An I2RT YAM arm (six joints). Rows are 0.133 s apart.
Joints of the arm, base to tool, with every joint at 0 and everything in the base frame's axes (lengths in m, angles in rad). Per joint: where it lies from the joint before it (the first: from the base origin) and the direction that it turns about. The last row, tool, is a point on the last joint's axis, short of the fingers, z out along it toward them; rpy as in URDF.
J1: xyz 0 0 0.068 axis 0 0 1
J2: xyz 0.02 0.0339 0.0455 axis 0 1 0
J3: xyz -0.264 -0.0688 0 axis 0 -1 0
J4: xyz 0.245 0.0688 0.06 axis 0 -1 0
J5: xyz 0.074 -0.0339 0.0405 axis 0 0 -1
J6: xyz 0.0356 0 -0.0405 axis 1 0 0
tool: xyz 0 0 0 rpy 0 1.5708 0
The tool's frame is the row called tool.
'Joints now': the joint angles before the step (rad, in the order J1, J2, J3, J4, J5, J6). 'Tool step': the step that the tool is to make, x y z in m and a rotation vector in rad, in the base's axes. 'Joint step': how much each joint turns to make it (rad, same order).
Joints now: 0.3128 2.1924 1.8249 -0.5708 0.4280 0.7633
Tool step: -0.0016 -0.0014 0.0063 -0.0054 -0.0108 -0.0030
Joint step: -0.0012 -0.0146 -0.0013 -0.0030 0.0079 -0.0040
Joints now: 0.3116 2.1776 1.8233 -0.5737 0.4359 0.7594
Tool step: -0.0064 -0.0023 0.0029 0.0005 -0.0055 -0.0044
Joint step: -0.0002 -0.0314 -0.0394 0.0123 0.0035 0.0029
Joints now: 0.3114 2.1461 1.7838 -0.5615 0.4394 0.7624
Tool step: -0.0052 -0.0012 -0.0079 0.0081 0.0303 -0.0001
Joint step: 0.0000 -0.0082 -0.0360 -0.0032 -0.0136 0.0112
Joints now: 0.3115 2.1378 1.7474 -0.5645 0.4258 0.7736
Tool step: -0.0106 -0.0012 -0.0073 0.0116 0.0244 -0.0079
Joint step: 0.0040 -0.0287 -0.0667 0.0093 -0.0086 0.0222
